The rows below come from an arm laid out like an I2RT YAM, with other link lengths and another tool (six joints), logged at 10 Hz.
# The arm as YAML. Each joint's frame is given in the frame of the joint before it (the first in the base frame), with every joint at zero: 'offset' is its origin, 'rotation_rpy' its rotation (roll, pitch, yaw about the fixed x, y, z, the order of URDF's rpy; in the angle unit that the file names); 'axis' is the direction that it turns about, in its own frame. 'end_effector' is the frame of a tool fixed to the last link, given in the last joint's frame.
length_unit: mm
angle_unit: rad
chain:
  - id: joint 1
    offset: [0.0, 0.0, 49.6]
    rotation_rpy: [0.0, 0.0, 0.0]
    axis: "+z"
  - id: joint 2
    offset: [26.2, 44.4, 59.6]
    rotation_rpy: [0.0, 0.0, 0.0]
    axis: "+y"
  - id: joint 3
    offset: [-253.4, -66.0, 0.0]
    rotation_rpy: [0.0, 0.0, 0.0]
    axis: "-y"
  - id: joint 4
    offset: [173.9, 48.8, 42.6]
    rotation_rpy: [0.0, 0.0, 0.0]
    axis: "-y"
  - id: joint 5
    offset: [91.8, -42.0, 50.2]
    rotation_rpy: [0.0, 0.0, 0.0]
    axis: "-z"
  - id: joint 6
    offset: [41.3, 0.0, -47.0]
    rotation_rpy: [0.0, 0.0, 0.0]
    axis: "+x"
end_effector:
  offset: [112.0, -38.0, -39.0]
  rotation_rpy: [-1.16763, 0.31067, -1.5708]
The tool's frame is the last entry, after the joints.
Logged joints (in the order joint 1, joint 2, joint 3, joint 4, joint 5, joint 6), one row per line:
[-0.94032 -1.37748 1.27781 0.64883 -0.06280 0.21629]
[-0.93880 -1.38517 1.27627 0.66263 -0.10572 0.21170]
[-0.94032 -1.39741 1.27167 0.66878 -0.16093 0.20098]
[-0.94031 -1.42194 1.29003 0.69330 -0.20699 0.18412]
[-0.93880 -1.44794 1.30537 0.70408 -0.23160 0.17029]
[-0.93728 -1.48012 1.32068 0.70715 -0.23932 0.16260]
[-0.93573 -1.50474 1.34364 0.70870 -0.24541 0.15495]
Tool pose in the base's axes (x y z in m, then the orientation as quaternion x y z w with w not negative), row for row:
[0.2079 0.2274 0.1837 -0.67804 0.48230 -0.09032 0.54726]
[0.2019 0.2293 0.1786 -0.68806 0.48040 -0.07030 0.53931]
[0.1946 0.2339 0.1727 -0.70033 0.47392 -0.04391 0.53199]
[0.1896 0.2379 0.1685 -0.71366 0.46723 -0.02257 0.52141]
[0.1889 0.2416 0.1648 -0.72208 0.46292 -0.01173 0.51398]
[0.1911 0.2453 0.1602 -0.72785 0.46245 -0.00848 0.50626]
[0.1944 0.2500 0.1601 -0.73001 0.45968 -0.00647 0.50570]
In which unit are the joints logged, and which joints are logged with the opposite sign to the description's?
The joints are logged in radians. Opposite sign: joint 1, joint 2, joint 4.
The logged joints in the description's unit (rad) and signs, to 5 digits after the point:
[0.94032 1.37748 1.27781 -0.64883 -0.06280 0.21629]
[0.93880 1.38517 1.27627 -0.66263 -0.10572 0.21170]
[0.94032 1.39741 1.27167 -0.66878 -0.16093 0.20098]
[0.94031 1.42194 1.29003 -0.69330 -0.20699 0.18412]
[0.93880 1.44794 1.30537 -0.70408 -0.23160 0.17029]
[0.93728 1.48012 1.32068 -0.70715 -0.23932 0.16260]
[0.93573 1.50474 1.34364 -0.70870 -0.24541 0.15495]

